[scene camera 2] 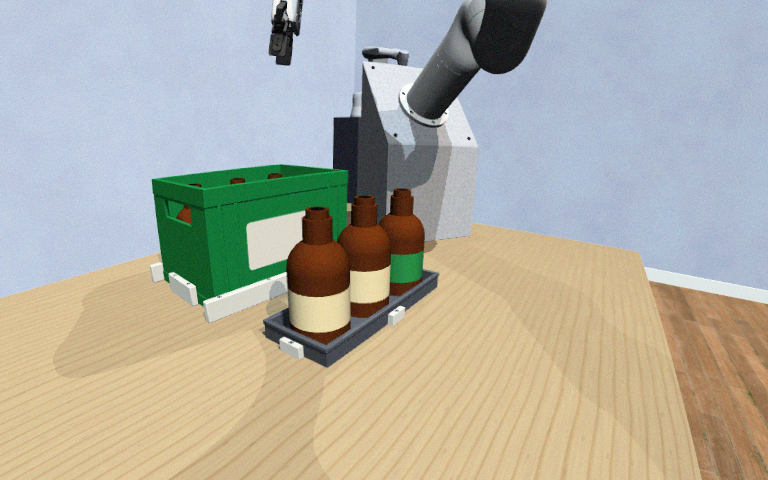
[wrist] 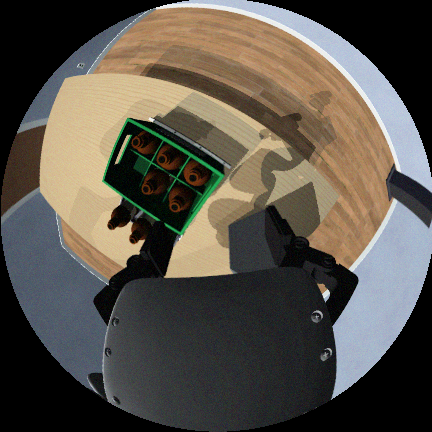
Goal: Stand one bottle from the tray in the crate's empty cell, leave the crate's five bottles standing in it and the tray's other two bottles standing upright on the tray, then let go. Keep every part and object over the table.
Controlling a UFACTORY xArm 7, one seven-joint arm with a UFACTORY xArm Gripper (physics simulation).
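Places are measured from the arm's base along level axes (x right, y ahead, z up), in metres.
Pixels of known places: gripper, between the fingertips: [scene camera 2: 279, 60] [wrist: 214, 227]; arm's base, origin of its link: [scene camera 2: 423, 106].
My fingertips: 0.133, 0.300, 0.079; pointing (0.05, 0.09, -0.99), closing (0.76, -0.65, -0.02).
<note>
For each thing: its top centre in the pictures, then the offset to it from my fingertips, as dx, dy, dz. "pt": a spot on its surface instead.
- green crate, centre of its top: [scene camera 2: 251, 173] [wrist: 150, 176] -0.099, +0.120, -0.210
- dark tray, a spot on its surface: [scene camera 2: 327, 357] pt -0.396, +0.209, -0.372
- white strip, a spot on its surface: [scene camera 2: 243, 300] pt -0.212, +0.208, -0.371
My gripper [scene camera 2: 280, 55] [wrist: 214, 227] is open and empty, high above the table and the crate. The green crate [scene camera 2: 186, 260] [wrist: 175, 147] stands upright. In the wrist view five brown bottles stand in it, and its empty cell [wrist: 124, 172] is the corner cell nearest the lower left. The dark tray [scene camera 2: 327, 357] stands beside the crate with three upright bottles: a cream-labelled one [scene camera 2: 318, 311] in front, a cream-labelled one [scene camera 2: 370, 285] in the middle, a green-labelled one [scene camera 2: 406, 267] at the back. In the wrist view two tray bottles [wrist: 120, 217] [wrist: 139, 230] show beside the finger.
A white strip [scene camera 2: 243, 300] runs along the crate's base, with white blocks [scene camera 2: 182, 288] at its end. Small white blocks [scene camera 2: 291, 347] [scene camera 2: 396, 315] sit against the tray. The grey pedestal [scene camera 2: 433, 192] [wrist: 250, 242] stands behind. The table's right edge [scene camera 2: 668, 339] borders the wooden floor.
</note>
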